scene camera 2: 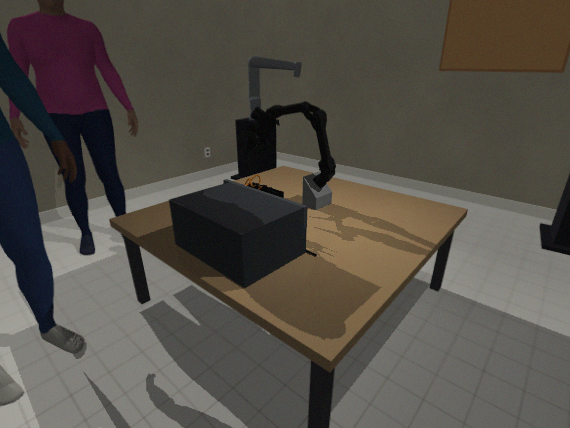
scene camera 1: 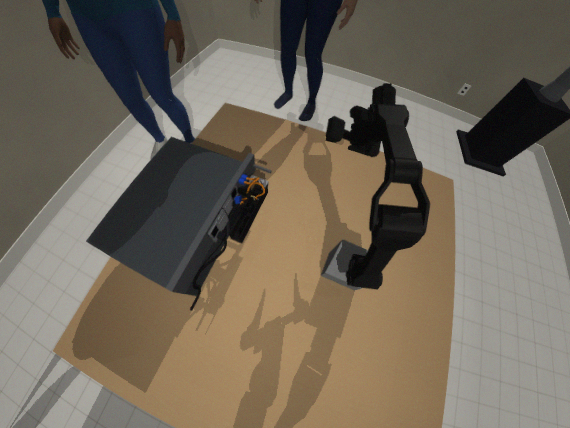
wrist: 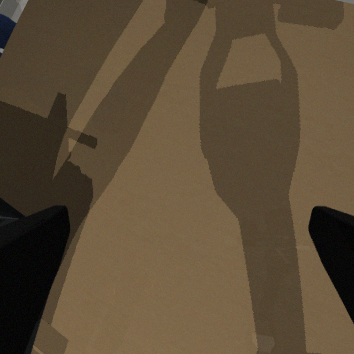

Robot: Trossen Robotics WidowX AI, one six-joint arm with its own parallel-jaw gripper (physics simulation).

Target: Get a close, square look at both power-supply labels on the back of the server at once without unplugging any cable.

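Where they show: gripper, fingertip midpoint: [scene camera 2: 250,153] [scene camera 1: 337,143] [wrist: 192,219]; arm's base, origin of the base link: [scene camera 2: 319,181] [scene camera 1: 360,264].
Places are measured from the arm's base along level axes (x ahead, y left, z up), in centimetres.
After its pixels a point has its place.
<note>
The dark grey server [scene camera 1: 150,205] {x 67.2, y 1.2, z 7.8 cm} [scene camera 2: 210,237] {x 78.7, y 0.1, z 0.7 cm} stands on the table. Its back panel faces the arm's side, with orange cables [scene camera 1: 257,188] {x 38.1, y -15.3, z 4.2 cm} [scene camera 2: 253,180] {x 38.7, y -14.1, z 8.3 cm}, blue plugs and black power cables [scene camera 1: 212,257] {x 47.7, y 8.3, z -7.4 cm} attached. Small light and dark patches show on the panel in scene camera 1, but I cannot make out either power-supply label, and neither shows in the wrist view. My gripper [wrist: 192,219] {x 16.1, y -33.4, z 14.0 cm} is open and empty, above the table and pointing down at its top. It is apart from the server, out beyond the cabled end of the back panel.
My arm [scene camera 1: 400,135] {x 9.2, y -13.1, z 38.7 cm} [scene camera 2: 324,135] {x 6.2, y 5.1, z 25.7 cm} rises from a grey angled base block [scene camera 1: 337,262] {x 7.1, y 0.6, z -1.9 cm} [scene camera 2: 316,198] {x 9.3, y 3.8, z -5.9 cm} on the wooden table [scene camera 1: 395,340] {x -20.6, y 20.3, z -12.2 cm} [scene camera 2: 400,210] {x -14.9, y 40.5, z -12.2 cm}. Two people stand beyond the table. A black pedestal [scene camera 1: 512,122] [scene camera 2: 244,150] stands behind it. Shadows of the arm and server cross the tabletop.
</note>
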